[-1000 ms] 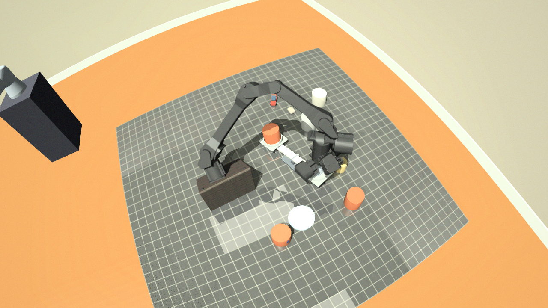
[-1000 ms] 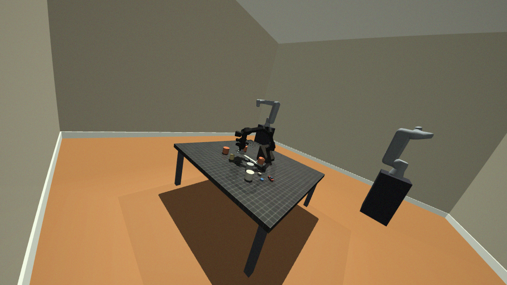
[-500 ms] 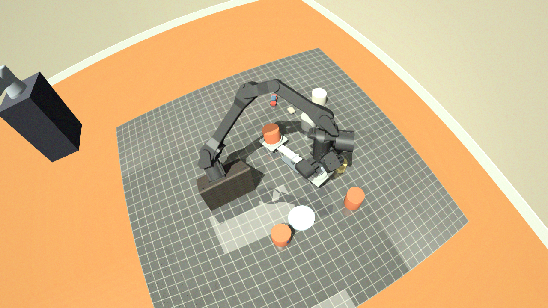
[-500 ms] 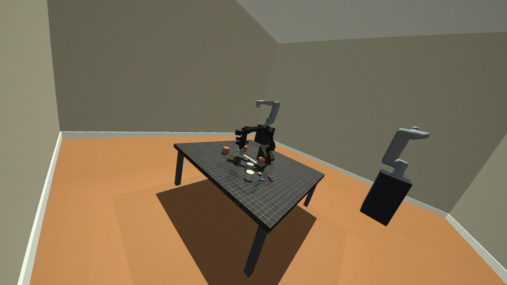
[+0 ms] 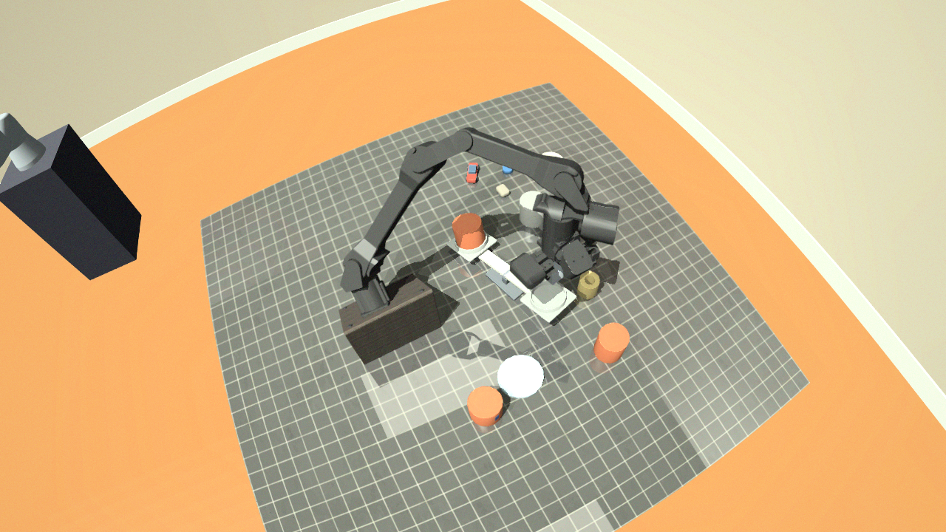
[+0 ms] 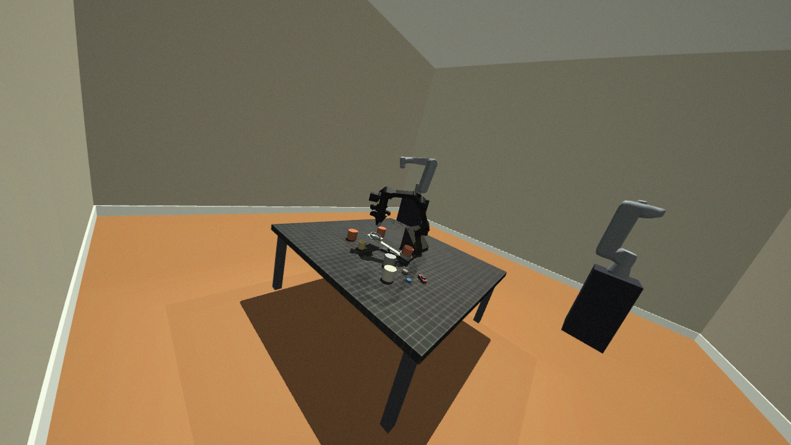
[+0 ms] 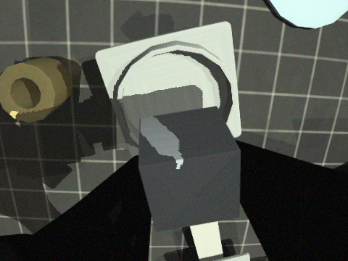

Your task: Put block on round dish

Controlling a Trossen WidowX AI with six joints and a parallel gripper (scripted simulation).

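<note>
My gripper tip is 120 mm past the round white dish, 120 mm to the left of it and 160 mm above it. The rest, counted from my gripper tip: yellow spool (120 mm ahead, 10 mm to the left, 140 mm below); then red toy car (480 mm to the left, 150 mm below); then grey block (10 mm above).
</note>
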